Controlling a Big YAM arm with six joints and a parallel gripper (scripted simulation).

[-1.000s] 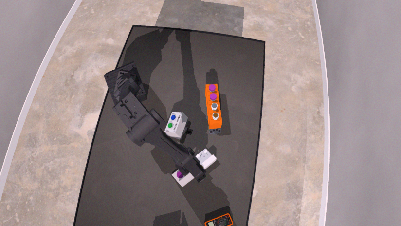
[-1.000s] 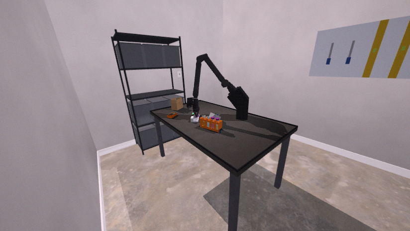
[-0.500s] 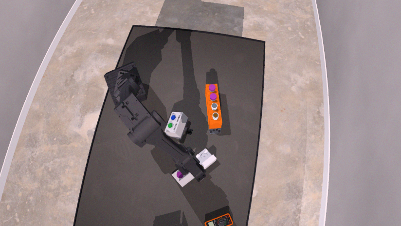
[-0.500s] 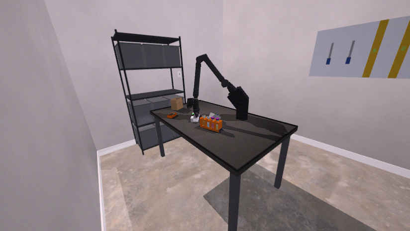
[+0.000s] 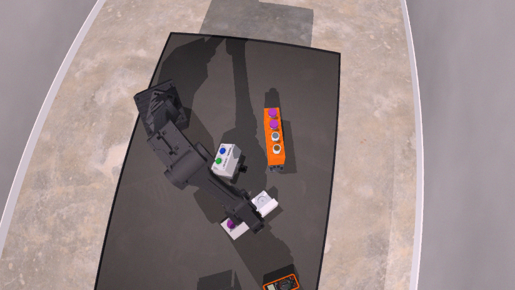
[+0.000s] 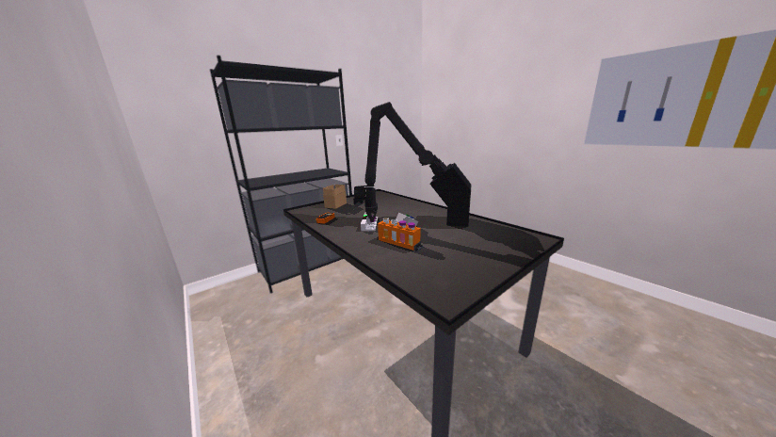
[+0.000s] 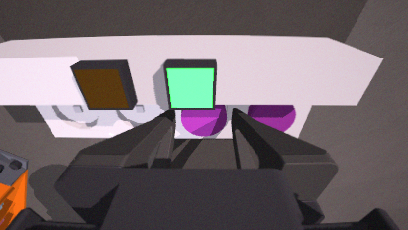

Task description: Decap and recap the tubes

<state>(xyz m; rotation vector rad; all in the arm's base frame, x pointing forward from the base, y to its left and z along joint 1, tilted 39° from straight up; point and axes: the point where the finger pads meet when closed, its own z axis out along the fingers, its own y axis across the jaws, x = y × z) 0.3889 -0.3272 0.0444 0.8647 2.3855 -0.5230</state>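
The cap lies 4 cm behind my hand, 4 cm to the right of it and 1 cm below it. Round my hand: green key 11 cm behind, 20 cm to the left, 4 cm above; blue key 9 cm behind, 25 cm to the left, 4 cm above; key housing 8 cm behind, 22 cm to the left, 3 cm above.
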